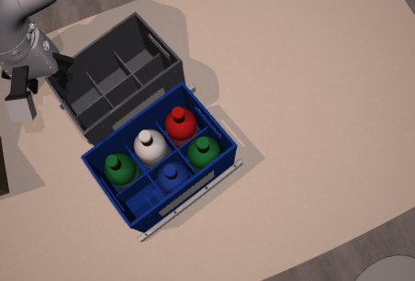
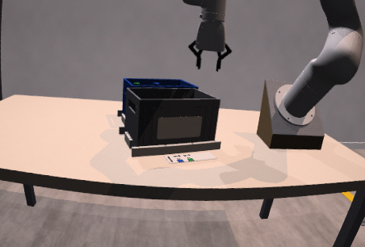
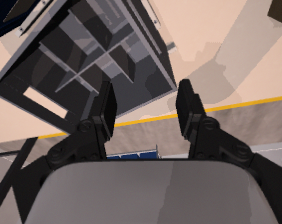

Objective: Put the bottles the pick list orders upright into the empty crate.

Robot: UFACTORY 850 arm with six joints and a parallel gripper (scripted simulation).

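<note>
My hand is 15 cm short of the blue-label bottle, 24 cm to the left of it and 19 cm above it. From my hand the other things lie so: white bottle 14 cm ahead, 15 cm to the right, 19 cm below; then blue crate 15 cm ahead, 20 cm to the right, 19 cm below; then grey crate 12 cm ahead, 3 cm to the left, 19 cm below.
</note>
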